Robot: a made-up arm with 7 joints. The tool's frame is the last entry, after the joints.
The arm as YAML. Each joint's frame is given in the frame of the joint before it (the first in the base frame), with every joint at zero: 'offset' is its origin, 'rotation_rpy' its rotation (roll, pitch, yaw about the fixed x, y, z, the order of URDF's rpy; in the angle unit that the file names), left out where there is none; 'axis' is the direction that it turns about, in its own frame. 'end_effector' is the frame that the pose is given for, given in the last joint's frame.
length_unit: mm
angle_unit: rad
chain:
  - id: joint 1
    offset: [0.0, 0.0, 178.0]
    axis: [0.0, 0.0, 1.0]
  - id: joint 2
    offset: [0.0, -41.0, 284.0]
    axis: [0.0, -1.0, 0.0]
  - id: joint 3
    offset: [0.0, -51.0, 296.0]
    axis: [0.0, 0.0, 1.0]
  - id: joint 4
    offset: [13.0, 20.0, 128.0]
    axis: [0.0, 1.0, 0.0]
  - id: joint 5
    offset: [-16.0, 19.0, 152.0]
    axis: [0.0, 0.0, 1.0]
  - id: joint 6
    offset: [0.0, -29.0, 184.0]
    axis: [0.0, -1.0, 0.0]
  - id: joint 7
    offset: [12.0, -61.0, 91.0]
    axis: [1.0, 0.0, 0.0]
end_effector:
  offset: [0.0, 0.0, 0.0]
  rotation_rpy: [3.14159, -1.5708, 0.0]
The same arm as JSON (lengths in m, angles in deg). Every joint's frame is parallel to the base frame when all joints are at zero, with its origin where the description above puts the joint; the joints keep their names.
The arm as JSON. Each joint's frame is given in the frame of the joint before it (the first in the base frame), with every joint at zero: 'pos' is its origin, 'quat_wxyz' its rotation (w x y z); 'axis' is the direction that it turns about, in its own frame. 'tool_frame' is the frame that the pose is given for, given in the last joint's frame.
{"length_unit": "m", "angle_unit": "deg", "joints": [{"joint": "joint 1", "pos": [0.0, 0.0, 0.178], "quat_wxyz": [1.0, 0.0, 0.0, 0.0], "axis": [0.0, 0.0, 1.0]}, {"joint": "joint 2", "pos": [0.0, -0.041, 0.284], "quat_wxyz": [1.0, 0.0, 0.0, 0.0], "axis": [0.0, -1.0, 0.0]}, {"joint": "joint 3", "pos": [0.0, -0.051, 0.296], "quat_wxyz": [1.0, 0.0, 0.0, 0.0], "axis": [0.0, 0.0, 1.0]}, {"joint": "joint 4", "pos": [0.013, 0.02, 0.128], "quat_wxyz": [1.0, 0.0, 0.0, 0.0], "axis": [0.0, 1.0, 0.0]}, {"joint": "joint 5", "pos": [-0.016, 0.019, 0.152], "quat_wxyz": [1.0, 0.0, 0.0, 0.0], "axis": [0.0, 0.0, 1.0]}, {"joint": "joint 6", "pos": [0.0, -0.029, 0.184], "quat_wxyz": [1.0, 0.0, 0.0, 0.0], "axis": [0.0, -1.0, 0.0]}, {"joint": "joint 7", "pos": [0.012, -0.061, 0.091], "quat_wxyz": [1.0, 0.0, 0.0, 0.0], "axis": [1.0, 0.0, 0.0]}], "tool_frame": {"pos": [0.0, 0.0, 0.0], "quat_wxyz": [0.0, 0.707105, -0.000002, 0.707108]}}
